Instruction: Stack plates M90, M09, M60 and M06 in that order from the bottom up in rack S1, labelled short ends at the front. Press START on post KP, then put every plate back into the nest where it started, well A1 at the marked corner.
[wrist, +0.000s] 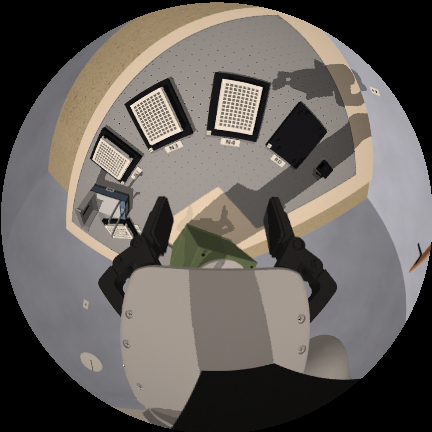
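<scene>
My gripper (217, 207) is open and empty, high above the table. A white plate (156, 116) sits in the black nest N3 (182, 107) at upper left. Another white plate (238, 106) sits in nest N4 (260, 114) at upper centre. A third white plate (112, 159) sits in a nest at left, its label hard to read. A fourth white plate (120, 229) shows at lower left, partly behind thin rods. The plates' names are not readable. A blue and grey structure (119, 194) with thin rods stands beside it; no S1 label is readable. Post KP cannot be made out.
A black pad (298, 135) labelled RD lies right of N4. A small black block (324, 169) is farther right. The arm's green base block (197, 247) shows between the fingers, near the table's front edge. A pale raised rim (71, 200) borders the perforated grey table top (200, 167).
</scene>
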